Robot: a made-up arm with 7 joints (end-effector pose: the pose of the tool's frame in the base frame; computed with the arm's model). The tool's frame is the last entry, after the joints. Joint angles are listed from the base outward.
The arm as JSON. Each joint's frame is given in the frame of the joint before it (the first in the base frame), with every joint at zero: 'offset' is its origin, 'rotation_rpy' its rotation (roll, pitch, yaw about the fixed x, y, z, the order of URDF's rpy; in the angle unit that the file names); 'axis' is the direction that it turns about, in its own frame. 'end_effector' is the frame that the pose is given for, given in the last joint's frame.
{
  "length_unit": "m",
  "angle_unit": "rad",
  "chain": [
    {
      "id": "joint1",
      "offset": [
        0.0,
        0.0,
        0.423
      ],
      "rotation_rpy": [
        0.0,
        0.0,
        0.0
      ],
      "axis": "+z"
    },
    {
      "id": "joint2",
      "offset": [
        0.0,
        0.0,
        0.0
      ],
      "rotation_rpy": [
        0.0,
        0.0,
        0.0
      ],
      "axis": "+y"
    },
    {
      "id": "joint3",
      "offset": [
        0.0,
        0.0,
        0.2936
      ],
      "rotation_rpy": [
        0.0,
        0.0,
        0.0
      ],
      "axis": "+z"
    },
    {
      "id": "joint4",
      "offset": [
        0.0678,
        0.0,
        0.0
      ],
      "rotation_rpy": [
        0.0,
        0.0,
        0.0
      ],
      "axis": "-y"
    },
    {
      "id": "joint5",
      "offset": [
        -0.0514,
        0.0,
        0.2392
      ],
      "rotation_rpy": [
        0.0,
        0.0,
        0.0
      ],
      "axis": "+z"
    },
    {
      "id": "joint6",
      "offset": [
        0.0,
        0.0,
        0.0
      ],
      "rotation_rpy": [
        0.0,
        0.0,
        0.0
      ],
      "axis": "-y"
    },
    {
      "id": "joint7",
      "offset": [
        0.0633,
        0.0,
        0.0
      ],
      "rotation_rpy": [
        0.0,
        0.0,
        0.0
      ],
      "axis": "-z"
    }
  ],
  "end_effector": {
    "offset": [
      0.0,
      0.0,
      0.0
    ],
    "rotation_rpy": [
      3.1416,
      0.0,
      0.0
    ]
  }
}
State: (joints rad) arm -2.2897 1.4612 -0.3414 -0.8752 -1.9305 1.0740 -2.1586
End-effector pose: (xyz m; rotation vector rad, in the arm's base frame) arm -0.4478 -0.3419 0.2521 -0.6800 -0.0478 1.0057
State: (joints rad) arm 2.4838 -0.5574 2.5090 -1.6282 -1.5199 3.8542 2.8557
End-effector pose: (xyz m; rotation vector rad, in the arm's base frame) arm 0.2316 -0.3307 0.5787 -1.3513 2.0468 -1.2293
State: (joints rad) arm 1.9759 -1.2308 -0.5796 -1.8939 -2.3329 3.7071 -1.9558
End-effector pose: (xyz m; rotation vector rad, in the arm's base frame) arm 0.1625 -0.0900 0.7344 -1.0361 0.2109 0.9958
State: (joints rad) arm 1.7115 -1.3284 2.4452 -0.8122 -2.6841 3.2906 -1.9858
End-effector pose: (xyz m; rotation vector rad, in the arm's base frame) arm -0.0623 -0.4968 0.3362 0.3285 -2.3127 1.1272
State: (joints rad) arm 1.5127 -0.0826 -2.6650 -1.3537 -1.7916 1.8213 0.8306
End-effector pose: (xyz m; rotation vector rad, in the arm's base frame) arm 0.1547 -0.3468 0.8016 0.8134 -1.0896 -0.0043
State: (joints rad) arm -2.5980 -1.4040 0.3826 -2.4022 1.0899 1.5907 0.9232
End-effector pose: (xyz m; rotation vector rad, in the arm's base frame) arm 0.1071 -0.0693 0.7245 -0.1178 2.7400 -1.1710
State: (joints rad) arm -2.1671 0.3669 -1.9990 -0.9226 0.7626 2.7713 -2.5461
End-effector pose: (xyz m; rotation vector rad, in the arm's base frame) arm -0.1904 0.0457 0.9608 1.2398 -1.0858 -2.4528
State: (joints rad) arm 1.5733 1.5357 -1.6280 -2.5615 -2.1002 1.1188 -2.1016
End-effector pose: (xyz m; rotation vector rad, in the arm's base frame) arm 0.2828 0.0810 0.4659 -0.2221 -0.9117 -2.8401
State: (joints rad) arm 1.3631 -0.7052 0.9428 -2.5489 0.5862 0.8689 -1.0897
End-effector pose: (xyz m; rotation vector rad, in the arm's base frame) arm -0.1944 0.0948 0.5530 0.2008 2.3223 -1.3531
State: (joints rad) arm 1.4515 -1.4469 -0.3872 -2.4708 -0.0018 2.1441 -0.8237
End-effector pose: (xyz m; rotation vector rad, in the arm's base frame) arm 0.1091 -0.0944 0.7286 -1.2183 -1.8662 -1.1936
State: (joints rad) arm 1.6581 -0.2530 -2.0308 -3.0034 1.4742 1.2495 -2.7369
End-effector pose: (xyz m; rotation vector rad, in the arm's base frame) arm 0.1544 -0.0384 0.4138 -0.9964 -0.5117 -1.3452
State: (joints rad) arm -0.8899 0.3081 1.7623 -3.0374 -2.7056 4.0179 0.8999
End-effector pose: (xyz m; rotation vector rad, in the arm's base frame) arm 0.0739 0.0631 0.5346 -0.3571 -2.2250 0.3257
